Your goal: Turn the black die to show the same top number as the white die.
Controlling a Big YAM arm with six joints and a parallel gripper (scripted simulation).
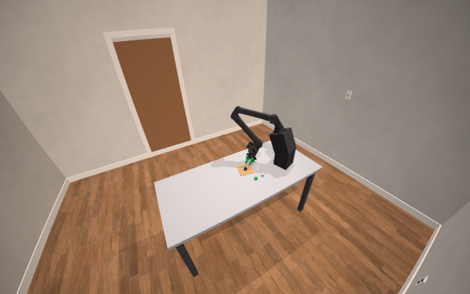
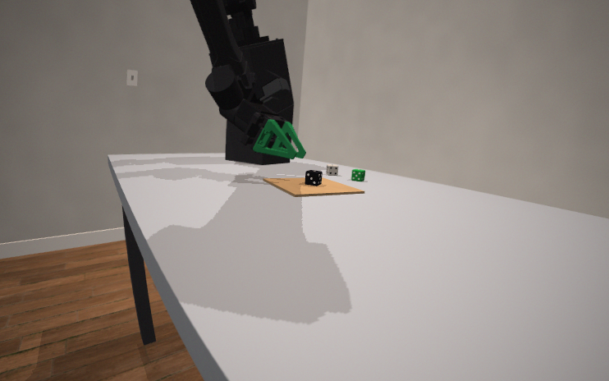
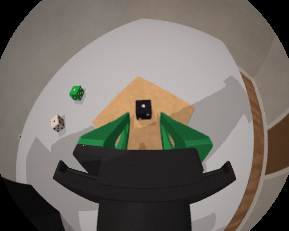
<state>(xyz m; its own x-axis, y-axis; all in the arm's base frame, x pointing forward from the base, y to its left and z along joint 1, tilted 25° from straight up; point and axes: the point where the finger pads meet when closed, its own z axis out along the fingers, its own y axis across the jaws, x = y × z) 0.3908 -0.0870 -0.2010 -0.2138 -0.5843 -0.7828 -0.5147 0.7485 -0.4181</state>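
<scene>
Right now my hand is 30 mm short of the black die, 20 mm to the right of it and 40 mm above it. From my hand the other things lie so: tan mat (30 mm ahead, 20 mm to the left, 60 mm below); green die (10 mm behind, 180 mm to the left, 50 mm below); white die (90 mm behind, 160 mm to the left, 50 mm below).
</scene>
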